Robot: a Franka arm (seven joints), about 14 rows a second.
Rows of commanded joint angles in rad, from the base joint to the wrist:
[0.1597, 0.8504, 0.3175, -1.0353, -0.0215, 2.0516, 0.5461]
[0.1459, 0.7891, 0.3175, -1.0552, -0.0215, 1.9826, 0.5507]
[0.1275, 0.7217, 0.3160, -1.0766, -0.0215, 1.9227, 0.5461]
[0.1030, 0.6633, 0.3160, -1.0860, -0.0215, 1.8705, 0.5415]
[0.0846, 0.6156, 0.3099, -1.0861, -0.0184, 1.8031, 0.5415]
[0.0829, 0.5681, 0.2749, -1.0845, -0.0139, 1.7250, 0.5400]
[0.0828, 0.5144, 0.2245, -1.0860, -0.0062, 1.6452, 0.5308]
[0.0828, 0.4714, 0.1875, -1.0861, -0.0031, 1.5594, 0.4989]
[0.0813, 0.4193, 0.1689, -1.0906, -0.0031, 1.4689, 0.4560]
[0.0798, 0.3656, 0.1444, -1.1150, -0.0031, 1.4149, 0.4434]
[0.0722, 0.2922, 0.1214, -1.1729, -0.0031, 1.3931, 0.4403]
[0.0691, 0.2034, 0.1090, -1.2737, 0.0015, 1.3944, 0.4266]
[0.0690, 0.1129, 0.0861, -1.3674, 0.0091, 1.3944, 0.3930]
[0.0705, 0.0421, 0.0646, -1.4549, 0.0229, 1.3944, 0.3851]
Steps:
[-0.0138, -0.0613, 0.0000, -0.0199, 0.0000, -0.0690, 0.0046]
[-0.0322, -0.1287, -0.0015, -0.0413, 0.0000, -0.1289, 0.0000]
[-0.0567, -0.1871, -0.0015, -0.0507, 0.0000, -0.1811, -0.0046]
[-0.0751, -0.2348, -0.0076, -0.0508, 0.0031, -0.2485, -0.0046]
[-0.0768, -0.2823, -0.0426, -0.0492, 0.0076, -0.3266, -0.0061]
[-0.0769, -0.3360, -0.0930, -0.0507, 0.0153, -0.4064, -0.0153]
[-0.0769, -0.3790, -0.1300, -0.0508, 0.0184, -0.4922, -0.0472]
[-0.0784, -0.4311, -0.1486, -0.0553, 0.0184, -0.5827, -0.0901]
[-0.0799, -0.4848, -0.1731, -0.0797, 0.0184, -0.6367, -0.1027]
[-0.0875, -0.5582, -0.1961, -0.1376, 0.0184, -0.6585, -0.1058]
[-0.0906, -0.6470, -0.2085, -0.2384, 0.0230, -0.6572, -0.1195]
[-0.0907, -0.7375, -0.2314, -0.3321, 0.0306, -0.6572, -0.1531]
[-0.0892, -0.8083, -0.2529, -0.4196, 0.0444, -0.6572, -0.1610]

